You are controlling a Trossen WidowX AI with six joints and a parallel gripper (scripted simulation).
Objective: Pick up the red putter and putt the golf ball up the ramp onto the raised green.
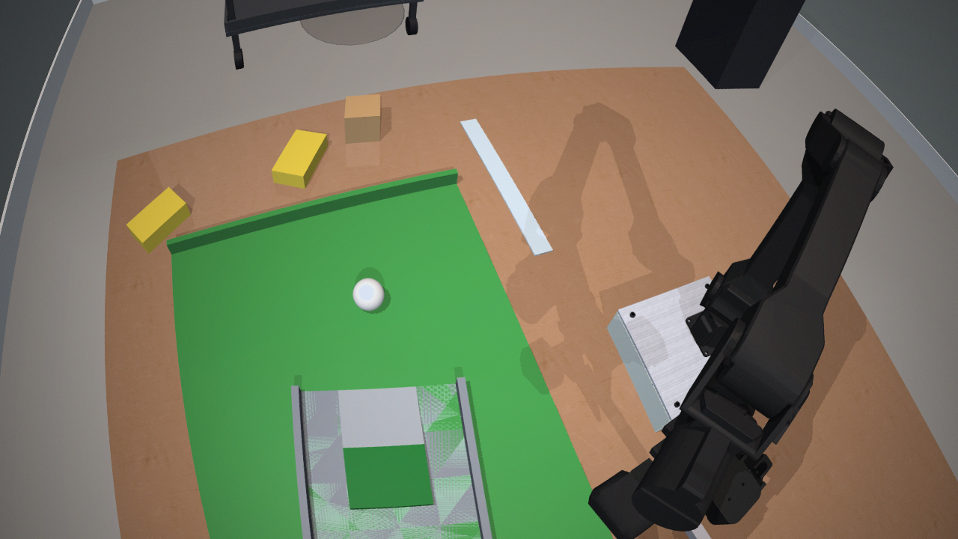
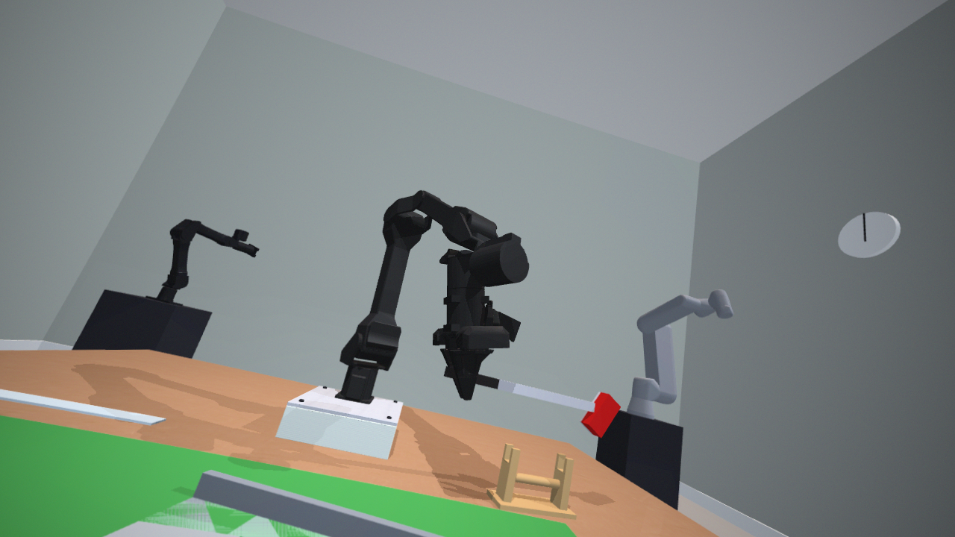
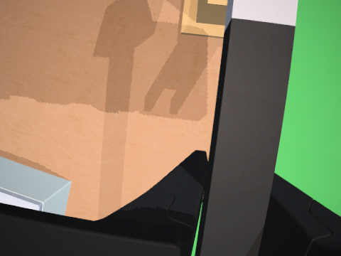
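Now: gripper tip 550 mm to the left of the white strip, 120 mm above it and 60 mm past it. From my gripper tip the other things lie so: green mat (260 mm ahead, 200 mm to the right, 120 mm below); then wooden stand (130 mm to the left, 90 mm below, 20 mm behind); then white golf ball (390 mm to the right, 200 mm ahead, 100 mm below).
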